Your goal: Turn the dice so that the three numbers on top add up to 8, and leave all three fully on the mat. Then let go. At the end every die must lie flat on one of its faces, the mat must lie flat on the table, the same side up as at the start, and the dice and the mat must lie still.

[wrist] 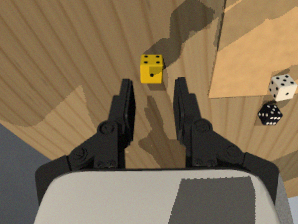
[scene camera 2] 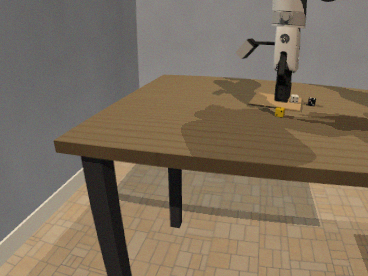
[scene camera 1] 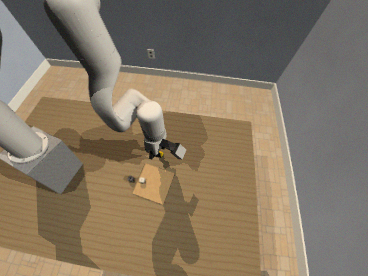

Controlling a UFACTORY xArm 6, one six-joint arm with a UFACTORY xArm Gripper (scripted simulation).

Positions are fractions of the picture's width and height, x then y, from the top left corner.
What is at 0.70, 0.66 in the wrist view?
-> My gripper.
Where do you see a tan mat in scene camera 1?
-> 0.43, 0.66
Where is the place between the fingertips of my gripper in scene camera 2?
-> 0.77, 0.36
